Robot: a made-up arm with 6 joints.
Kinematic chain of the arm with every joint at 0, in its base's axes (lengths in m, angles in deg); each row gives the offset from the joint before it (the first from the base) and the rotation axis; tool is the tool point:
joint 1: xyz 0 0 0.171 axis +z
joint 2: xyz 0 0.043 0 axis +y
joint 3: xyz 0 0 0.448 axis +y
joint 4: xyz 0 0 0.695 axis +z
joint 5: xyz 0 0 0 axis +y
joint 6: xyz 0 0 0.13 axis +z
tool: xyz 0 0 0
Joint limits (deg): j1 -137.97..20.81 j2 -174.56..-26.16 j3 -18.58..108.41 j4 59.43..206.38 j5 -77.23..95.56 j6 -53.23..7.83
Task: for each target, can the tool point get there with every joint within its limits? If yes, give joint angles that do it. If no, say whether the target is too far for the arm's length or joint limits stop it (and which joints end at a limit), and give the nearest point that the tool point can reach.
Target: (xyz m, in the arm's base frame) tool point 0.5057 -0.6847 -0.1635
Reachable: no: joint limits stop it (at a limit: joint 2, joint 3) | nearest point 0.3235 -0.4380 0.5475 | short by 0.774 m
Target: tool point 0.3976 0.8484 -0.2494
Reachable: yes | joints -107.51 -162.59 74.64 104.80 40.10 -15.17
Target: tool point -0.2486 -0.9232 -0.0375
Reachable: no: joint limits stop it (at a limit: joint 1, joint 2, joint 3, joint 5) | nearest point -0.6282 -0.3284 0.0188 | short by 0.708 m
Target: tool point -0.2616 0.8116 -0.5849
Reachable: yes | joints -71.50 -162.29 41.11 159.43 -47.23 -32.88
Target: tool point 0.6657 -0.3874 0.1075
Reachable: no: joint limits stop it (at a limit: joint 2, joint 3) | nearest point 0.4760 -0.2770 0.5504 | short by 0.494 m
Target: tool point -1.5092 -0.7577 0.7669
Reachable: no: too far | nearest point -1.1161 -0.4225 0.5943 | short by 0.545 m
